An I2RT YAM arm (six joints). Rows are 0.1 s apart.
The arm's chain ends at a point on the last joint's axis. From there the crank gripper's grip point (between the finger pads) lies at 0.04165 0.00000 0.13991 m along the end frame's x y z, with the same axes.
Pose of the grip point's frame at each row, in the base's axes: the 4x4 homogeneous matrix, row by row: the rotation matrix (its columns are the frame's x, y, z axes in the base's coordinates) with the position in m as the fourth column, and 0 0 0 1 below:
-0.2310, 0.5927, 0.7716, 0.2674; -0.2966, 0.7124, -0.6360, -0.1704; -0.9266, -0.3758, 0.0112, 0.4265; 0, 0, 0, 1
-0.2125, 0.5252, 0.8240, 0.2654; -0.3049, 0.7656, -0.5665, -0.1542; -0.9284, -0.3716, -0.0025, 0.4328; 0, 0, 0, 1
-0.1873, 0.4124, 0.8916, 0.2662; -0.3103, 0.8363, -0.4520, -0.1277; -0.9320, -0.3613, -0.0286, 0.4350; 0, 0, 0, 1
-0.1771, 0.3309, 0.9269, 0.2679; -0.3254, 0.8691, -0.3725, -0.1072; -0.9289, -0.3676, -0.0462, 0.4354; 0, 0, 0, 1
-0.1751, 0.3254, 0.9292, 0.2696; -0.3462, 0.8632, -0.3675, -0.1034; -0.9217, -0.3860, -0.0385, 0.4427; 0, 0, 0, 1
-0.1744, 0.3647, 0.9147, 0.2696; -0.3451, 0.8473, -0.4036, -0.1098; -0.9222, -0.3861, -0.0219, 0.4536; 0, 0, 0, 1
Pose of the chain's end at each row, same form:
-0.2310, 0.5927, 0.7716, 0.1691; -0.2966, 0.7124, -0.6360, -0.0691; -0.9266, -0.3758, 0.0112, 0.4635; 0, 0, 0, 1
-0.2125, 0.5252, 0.8240, 0.1590; -0.3049, 0.7656, -0.5665, -0.0622; -0.9284, -0.3716, -0.0025, 0.4718; 0, 0, 0, 1
-0.1873, 0.4124, 0.8916, 0.1493; -0.3103, 0.8363, -0.4520, -0.0515; -0.9320, -0.3613, -0.0286, 0.4778; 0, 0, 0, 1
-0.1771, 0.3309, 0.9269, 0.1456; -0.3254, 0.8691, -0.3725, -0.0415; -0.9289, -0.3676, -0.0462, 0.4806; 0, 0, 0, 1
-0.1751, 0.3254, 0.9292, 0.1469; -0.3462, 0.8632, -0.3675, -0.0376; -0.9217, -0.3860, -0.0385, 0.4865; 0, 0, 0, 1
-0.1744, 0.3647, 0.9147, 0.1489; -0.3451, 0.8473, -0.4036, -0.0390; -0.9222, -0.3861, -0.0219, 0.4951; 0, 0, 0, 1

